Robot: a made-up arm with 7 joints. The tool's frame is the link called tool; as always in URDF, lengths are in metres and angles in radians. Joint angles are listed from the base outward.
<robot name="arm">
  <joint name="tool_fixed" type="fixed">
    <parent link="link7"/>
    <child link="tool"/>
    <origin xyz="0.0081 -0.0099 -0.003" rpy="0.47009 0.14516 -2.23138"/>
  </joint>
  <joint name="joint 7" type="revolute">
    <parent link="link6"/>
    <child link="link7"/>
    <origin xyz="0.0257 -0.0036 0.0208" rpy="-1.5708 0 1.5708"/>
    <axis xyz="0 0 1"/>
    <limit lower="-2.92" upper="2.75"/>
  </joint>
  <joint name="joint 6" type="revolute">
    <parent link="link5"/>
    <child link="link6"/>
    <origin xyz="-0.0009 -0.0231 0.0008" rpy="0 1.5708 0"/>
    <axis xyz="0 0 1"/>
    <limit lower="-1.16" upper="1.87"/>
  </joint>
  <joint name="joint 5" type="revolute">
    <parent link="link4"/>
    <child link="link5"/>
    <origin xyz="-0.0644 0.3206 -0.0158" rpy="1.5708 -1.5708 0"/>
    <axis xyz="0 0 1"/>
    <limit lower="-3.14" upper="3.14"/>
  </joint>
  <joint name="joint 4" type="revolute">
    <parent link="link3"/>
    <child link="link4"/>
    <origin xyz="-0.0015 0.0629 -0.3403" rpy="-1.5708 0 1.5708"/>
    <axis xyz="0 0 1"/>
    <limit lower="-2" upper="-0.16"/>
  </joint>
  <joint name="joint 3" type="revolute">
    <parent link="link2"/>
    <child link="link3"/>
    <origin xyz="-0.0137 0.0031 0.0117" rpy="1.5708 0 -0.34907"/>
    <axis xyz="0 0 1"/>
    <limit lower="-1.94" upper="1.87"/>
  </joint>
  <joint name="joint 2" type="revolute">
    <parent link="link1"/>
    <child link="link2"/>
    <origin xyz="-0.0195 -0.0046 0.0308" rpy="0 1.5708 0"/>
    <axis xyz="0 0 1"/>
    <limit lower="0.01" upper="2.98"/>
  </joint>
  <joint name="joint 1" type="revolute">
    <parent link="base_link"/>
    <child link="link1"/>
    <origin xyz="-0.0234 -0.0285 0.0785" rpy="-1.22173 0 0"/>
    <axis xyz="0 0 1"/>
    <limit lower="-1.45" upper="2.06"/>
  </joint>
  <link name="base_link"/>
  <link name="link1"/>
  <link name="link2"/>
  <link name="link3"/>
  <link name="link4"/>
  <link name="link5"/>
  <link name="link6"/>
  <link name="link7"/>
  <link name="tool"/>
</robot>
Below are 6 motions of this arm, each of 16 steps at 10 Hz.
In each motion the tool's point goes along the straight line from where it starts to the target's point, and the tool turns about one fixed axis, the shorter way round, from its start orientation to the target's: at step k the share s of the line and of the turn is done. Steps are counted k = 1, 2, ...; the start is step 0. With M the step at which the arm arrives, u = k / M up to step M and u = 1 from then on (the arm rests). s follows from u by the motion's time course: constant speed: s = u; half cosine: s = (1 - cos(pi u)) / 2; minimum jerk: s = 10 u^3 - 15 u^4 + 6 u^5.
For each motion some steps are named. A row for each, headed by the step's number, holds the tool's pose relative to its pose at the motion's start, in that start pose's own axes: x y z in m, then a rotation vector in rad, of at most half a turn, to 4 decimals.
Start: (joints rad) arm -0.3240 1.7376 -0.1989 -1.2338 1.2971 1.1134 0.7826
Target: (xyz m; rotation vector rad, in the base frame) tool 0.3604 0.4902 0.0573 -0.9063 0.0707 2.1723
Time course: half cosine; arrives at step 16
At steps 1, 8, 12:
1: -0.0004 0.0000 -0.0015 -0.0017 0.0076 0.0046
8: -0.0223 0.0010 -0.0785 -0.0891 0.3967 0.2407
12: -0.0380 0.0017 -0.1340 -0.1521 0.6772 0.4109

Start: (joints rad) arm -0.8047 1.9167 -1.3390 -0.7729 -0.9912 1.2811 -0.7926
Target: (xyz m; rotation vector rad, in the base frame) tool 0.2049 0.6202 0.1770 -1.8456 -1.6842 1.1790
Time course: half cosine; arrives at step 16
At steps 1, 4, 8, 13, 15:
1: 0.0002 0.0000 0.0000 0.0018 -0.0055 -0.0054
4: 0.0023 0.0000 -0.0005 0.0272 -0.0846 -0.0823
8: 0.0079 0.0001 -0.0018 0.0930 -0.2888 -0.2811
13: 0.0144 0.0002 -0.0033 0.1703 -0.5288 -0.5148
15: 0.0156 0.0002 -0.0035 0.1841 -0.5720 -0.5568

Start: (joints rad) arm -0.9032 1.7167 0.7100 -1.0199 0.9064 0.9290 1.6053
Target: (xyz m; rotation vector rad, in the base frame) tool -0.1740 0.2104 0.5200 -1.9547 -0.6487 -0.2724
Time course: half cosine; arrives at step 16
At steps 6, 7, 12, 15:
6: -0.0635 0.0504 0.0747 0.0688 0.4489 -0.1936
7: -0.0828 0.0657 0.0974 0.0897 0.5853 -0.2525
12: -0.1756 0.1393 0.2065 0.1903 1.2413 -0.5354
15: -0.2037 0.1616 0.2396 0.2208 1.4404 -0.6213

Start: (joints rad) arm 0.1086 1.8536 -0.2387 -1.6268 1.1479 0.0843 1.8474
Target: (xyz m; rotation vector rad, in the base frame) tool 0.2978 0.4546 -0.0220 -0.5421 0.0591 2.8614
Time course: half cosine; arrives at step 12
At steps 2, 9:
2: 0.0068 0.0057 -0.0011 0.0102 -0.0307 0.0645
9: 0.0866 0.0721 -0.0144 0.1301 -0.3911 0.8222

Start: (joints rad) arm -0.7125 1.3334 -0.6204 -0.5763 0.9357 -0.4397 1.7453
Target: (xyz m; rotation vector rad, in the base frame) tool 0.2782 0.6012 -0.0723 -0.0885 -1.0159 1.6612
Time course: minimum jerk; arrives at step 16
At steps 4, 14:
4: 0.0116 0.0094 0.0109 0.0686 -0.0717 -0.0695
14: 0.1100 0.0896 0.1032 0.6520 -0.6816 -0.6610

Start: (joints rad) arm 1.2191 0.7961 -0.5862 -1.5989 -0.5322 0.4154 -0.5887
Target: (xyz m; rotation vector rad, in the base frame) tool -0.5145 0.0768 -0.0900 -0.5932 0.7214 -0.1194
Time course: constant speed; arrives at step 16
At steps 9, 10, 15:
9: -0.1157 -0.0331 0.1534 -0.8016 0.1476 0.2182
10: -0.1286 -0.0368 0.1704 -0.8906 0.1640 0.2424
15: -0.1929 -0.0552 0.2557 -1.3360 0.2460 0.3636

